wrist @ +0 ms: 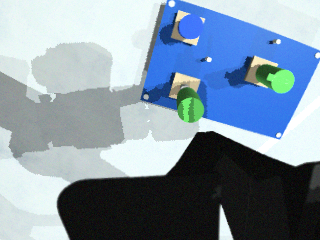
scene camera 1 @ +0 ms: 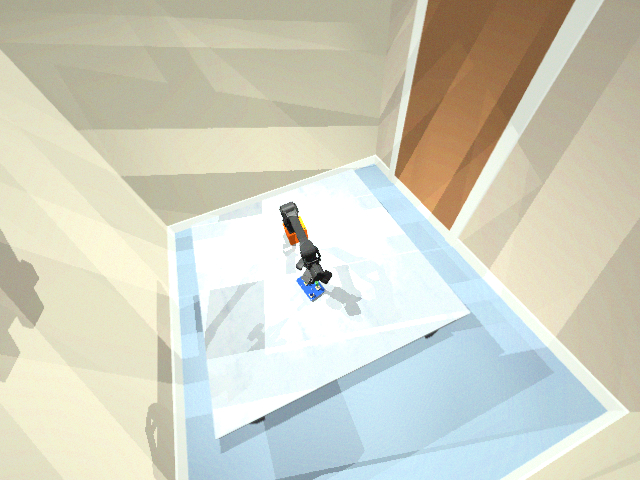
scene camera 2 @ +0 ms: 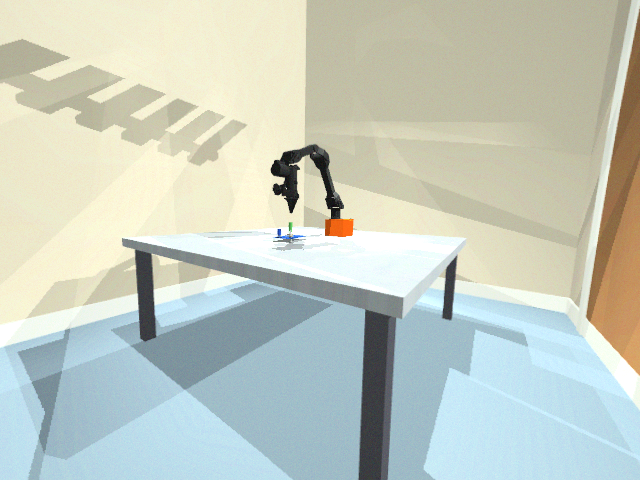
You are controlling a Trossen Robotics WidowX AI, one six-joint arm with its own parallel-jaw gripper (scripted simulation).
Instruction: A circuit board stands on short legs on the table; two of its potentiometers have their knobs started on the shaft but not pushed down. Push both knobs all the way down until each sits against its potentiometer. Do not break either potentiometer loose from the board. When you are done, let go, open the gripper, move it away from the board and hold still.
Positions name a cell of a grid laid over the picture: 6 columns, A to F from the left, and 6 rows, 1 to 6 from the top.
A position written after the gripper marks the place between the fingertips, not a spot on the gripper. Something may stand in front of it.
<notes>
The gripper (wrist: D4) is shut and holds nothing. Further things: a green knob (wrist: D3) and a green knob (wrist: F3).
</notes>
